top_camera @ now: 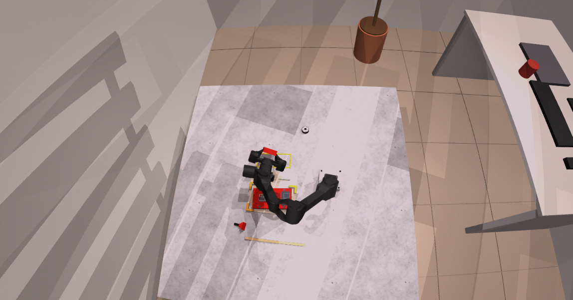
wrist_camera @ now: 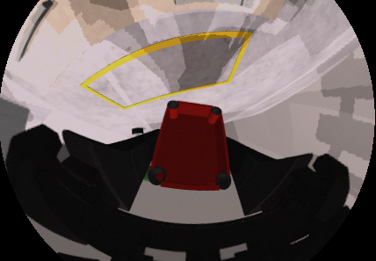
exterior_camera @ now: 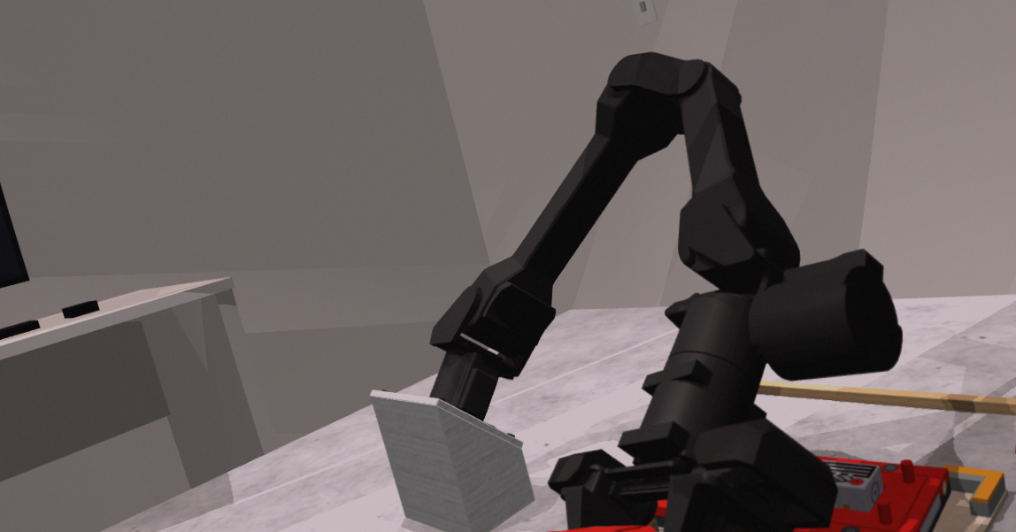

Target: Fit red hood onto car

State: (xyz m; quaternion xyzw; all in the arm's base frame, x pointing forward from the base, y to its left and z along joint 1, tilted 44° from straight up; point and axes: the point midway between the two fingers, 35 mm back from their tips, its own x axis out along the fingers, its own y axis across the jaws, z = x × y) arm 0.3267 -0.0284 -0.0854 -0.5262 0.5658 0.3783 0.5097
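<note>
My gripper tip is 10 mm below the red hood. Also, from my gripper tip: grey engine block (20 mm behind, 240 mm to the left, 50 mm below); wooden strip (110 mm behind, 440 mm to the left, 70 mm below).
</note>
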